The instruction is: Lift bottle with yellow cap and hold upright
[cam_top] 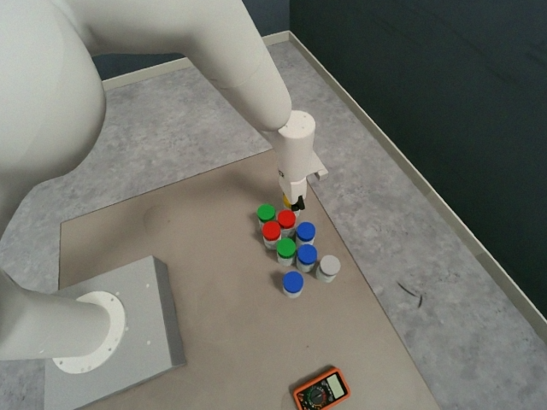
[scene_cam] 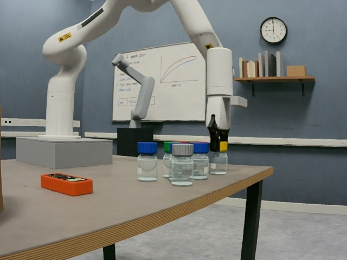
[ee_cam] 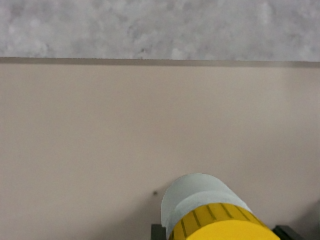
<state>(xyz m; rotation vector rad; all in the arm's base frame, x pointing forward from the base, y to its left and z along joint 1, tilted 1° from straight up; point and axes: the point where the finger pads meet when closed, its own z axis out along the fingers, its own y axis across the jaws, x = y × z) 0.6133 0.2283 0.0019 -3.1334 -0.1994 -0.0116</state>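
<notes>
Now: the yellow-capped bottle 5 cm below my hand. Also, from my hand: grey-capped bottle 23 cm to the right, 5 cm below, 4 cm ahead; orange multimeter 51 cm to the right, 8 cm below, 8 cm behind.
</notes>
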